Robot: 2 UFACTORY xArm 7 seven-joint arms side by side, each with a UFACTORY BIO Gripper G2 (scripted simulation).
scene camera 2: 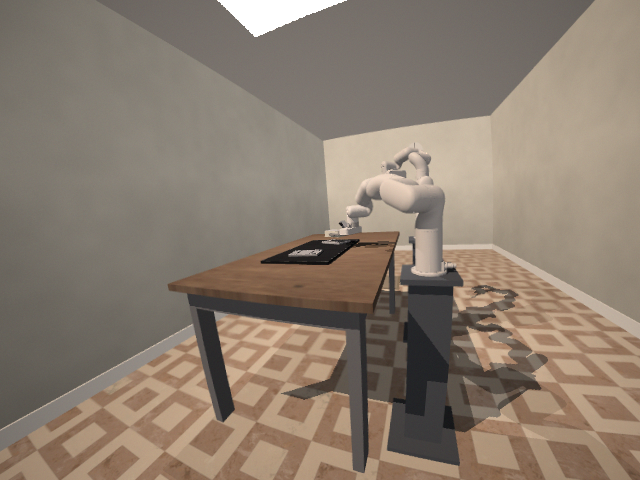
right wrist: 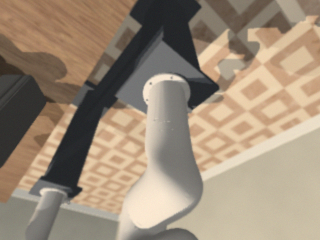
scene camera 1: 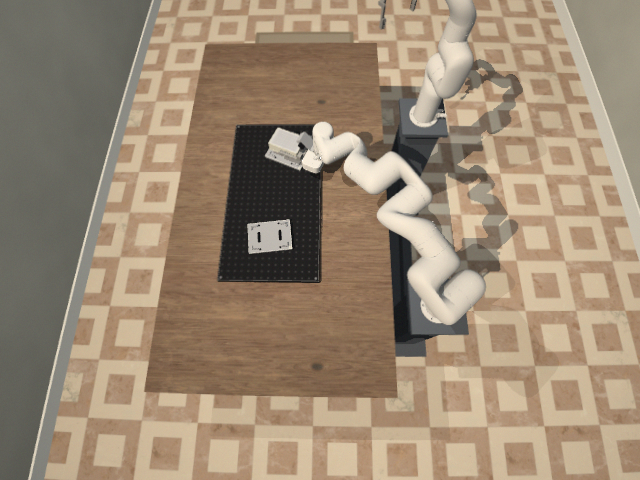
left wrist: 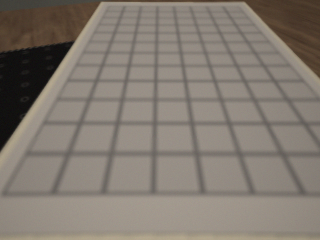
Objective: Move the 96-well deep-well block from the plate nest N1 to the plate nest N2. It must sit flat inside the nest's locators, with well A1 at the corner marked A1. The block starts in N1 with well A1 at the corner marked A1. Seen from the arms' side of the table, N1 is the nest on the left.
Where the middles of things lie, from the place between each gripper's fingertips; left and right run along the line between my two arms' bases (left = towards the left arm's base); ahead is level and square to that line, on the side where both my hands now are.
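The white deep-well block (left wrist: 149,119) is 1 cm ahead of my left hand. Counting from that same left hand, I find nest N1 (scene camera 1: 269,233) 5 cm ahead, 38 cm to the left and 6 cm below.
My right gripper is 41 cm to the right of the white deep-well block, 41 cm short of it and 27 cm above it. As for nest N1, it is 79 cm to the left of my right hand, 46 cm ahead of it and 33 cm below it.
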